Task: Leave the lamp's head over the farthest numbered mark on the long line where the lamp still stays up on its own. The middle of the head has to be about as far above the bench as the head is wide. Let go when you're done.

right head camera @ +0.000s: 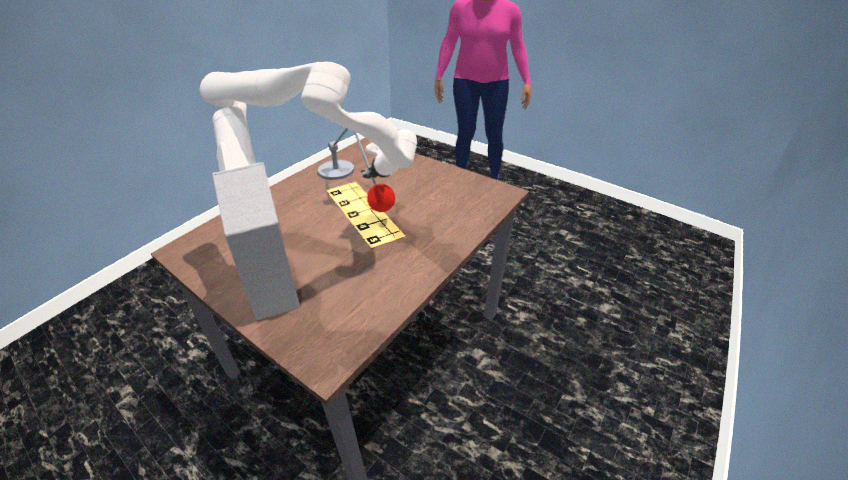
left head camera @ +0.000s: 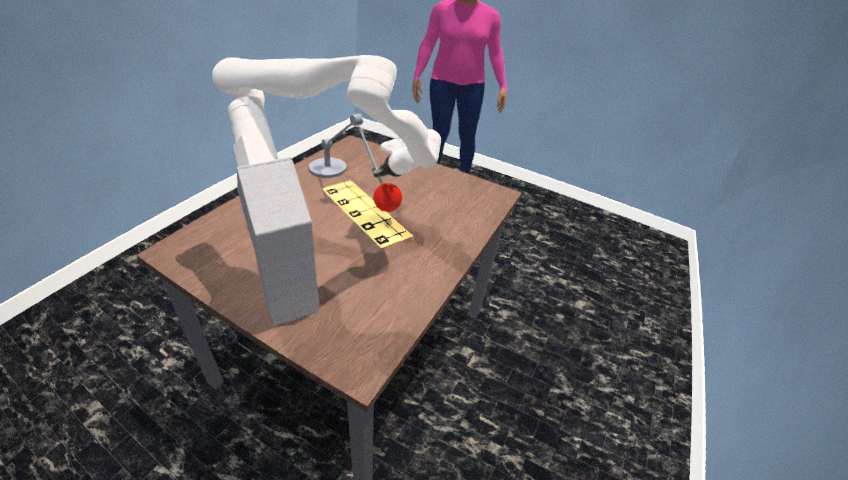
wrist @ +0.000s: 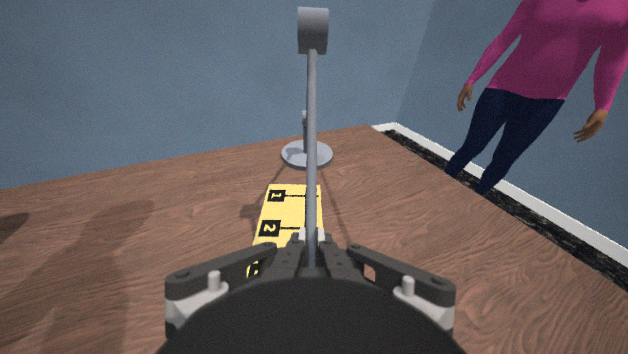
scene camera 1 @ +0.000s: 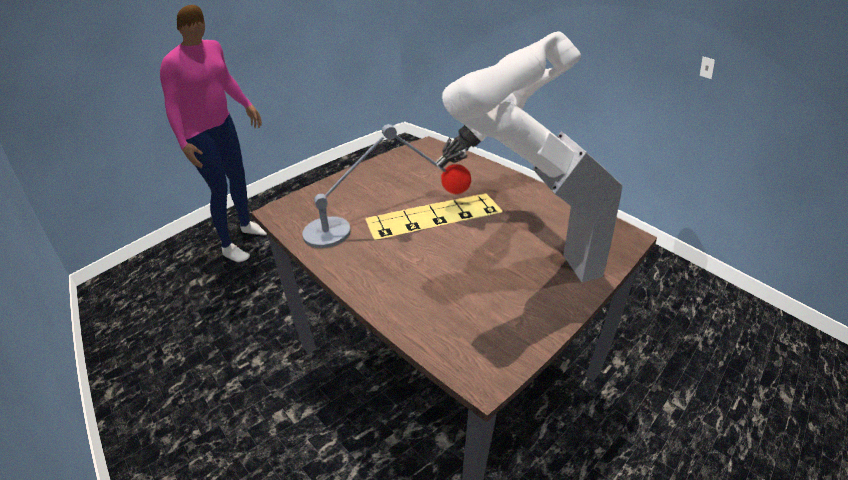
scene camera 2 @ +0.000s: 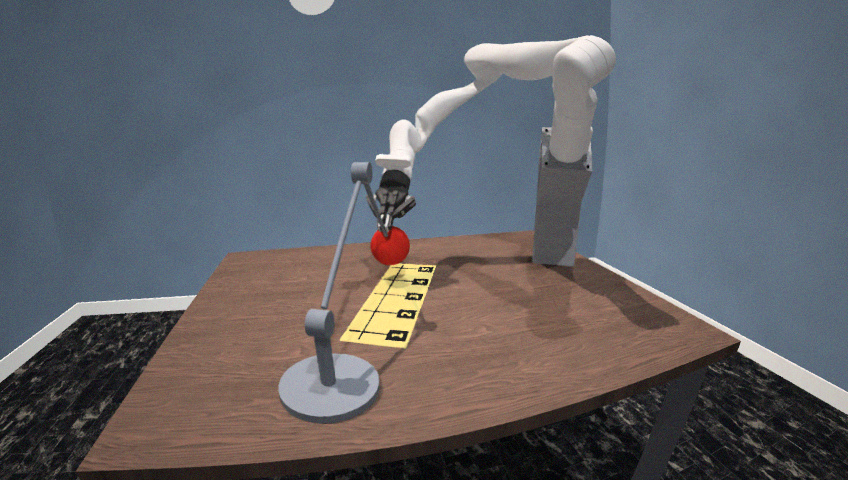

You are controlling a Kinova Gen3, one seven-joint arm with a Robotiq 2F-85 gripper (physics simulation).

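Frame: origin at the arm's base, x right, y ahead, z up, level; millimetres.
Where they show: gripper, fingertip midpoint: (right head camera: 371, 175) (left head camera: 377, 174) (wrist: 311, 237) (scene camera 1: 437, 166) (scene camera 2: 383, 230); arm's base at its link origin: (right head camera: 241, 178) (left head camera: 263, 173) (scene camera 1: 558, 160) (scene camera 2: 566, 148).
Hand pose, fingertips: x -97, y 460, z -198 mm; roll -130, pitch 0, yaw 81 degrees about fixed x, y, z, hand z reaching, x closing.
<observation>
Things, the pixels of their top centre, and the offset from my fingertips. "spot": a spot on its surface instead.
- lamp's red ball head at a spot on its surface: (scene camera 2: 390, 245) spot: dx +18, dy -14, dz -44 mm
- yellow numbered strip at a spot on its surface: (wrist: 290, 212) spot: dx -158, dy -20, dz -154 mm
- thin upper lamp rod at a spot on its surface: (wrist: 312, 150) (scene camera 1: 421, 151) spot: dx -51, dy +6, dz +63 mm
- raised elbow joint at a spot on its surface: (wrist: 313, 30) (scene camera 1: 395, 130) spot: dx -128, dy +15, dz +152 mm
- lamp's lower rod at a spot on its surface: (scene camera 2: 339, 249) spot: dx -287, dy +30, dz +46 mm
The lamp's red ball head (left head camera: 387, 197) (right head camera: 380, 198) (scene camera 1: 455, 179) (scene camera 2: 390, 245) hangs above the bench near the 4 and 5 end of the yellow numbered strip (scene camera 1: 397, 228) (wrist: 290, 212). The exact mark beneath it is hard to tell. The head is hidden in the wrist view. The grey round lamp base (scene camera 1: 339, 234) (scene camera 2: 297, 395) stands flat beyond mark 1. My gripper (scene camera 1: 441, 162) (scene camera 2: 385, 228) (wrist: 311, 237) is shut on the thin upper lamp rod (scene camera 1: 416, 149) (wrist: 312, 150), close to the head. The rod slopes down from the raised elbow joint (scene camera 1: 389, 131) (scene camera 2: 361, 171) (wrist: 313, 30).
My white arm (left head camera: 297, 76) (scene camera 2: 523, 59) reaches over the wooden table from the grey pedestal (left head camera: 285, 267) (scene camera 1: 595, 220) (scene camera 2: 556, 220). The lamp's lower rod (scene camera 1: 357, 166) (scene camera 2: 339, 249) rises from the base. A person in pink (scene camera 1: 196, 89) (wrist: 537, 50) stands beyond the table edge on the lamp's side.
</observation>
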